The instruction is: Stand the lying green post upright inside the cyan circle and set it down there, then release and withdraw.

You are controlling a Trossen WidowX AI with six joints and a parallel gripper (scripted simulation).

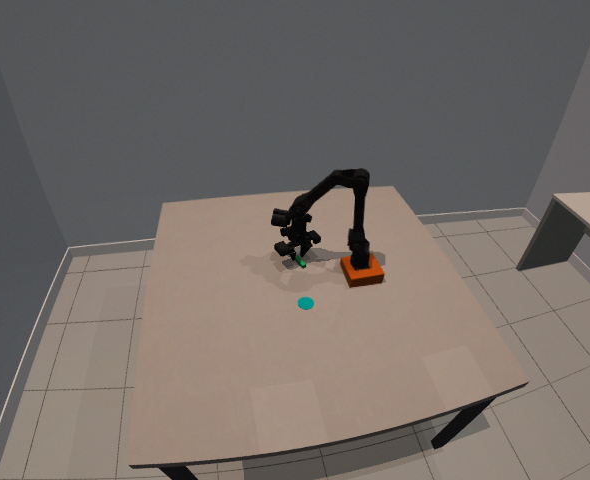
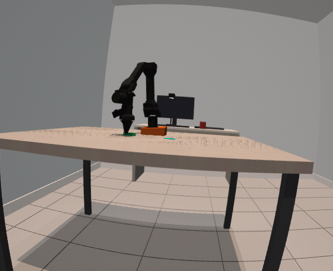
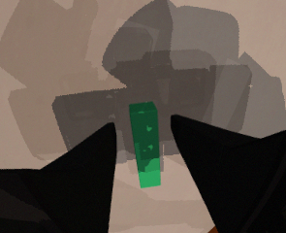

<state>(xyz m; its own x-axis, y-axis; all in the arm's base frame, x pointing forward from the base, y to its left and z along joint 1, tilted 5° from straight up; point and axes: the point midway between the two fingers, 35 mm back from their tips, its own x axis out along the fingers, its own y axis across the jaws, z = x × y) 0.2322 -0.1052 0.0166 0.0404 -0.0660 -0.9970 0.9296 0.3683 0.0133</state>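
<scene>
Right now the cyan circle is 23 cm to the left of my gripper tip, 1 cm below it and 1 cm ahead of it. Also, from my gripper tip: green post (2 cm to the left, 1 cm behind).
</scene>
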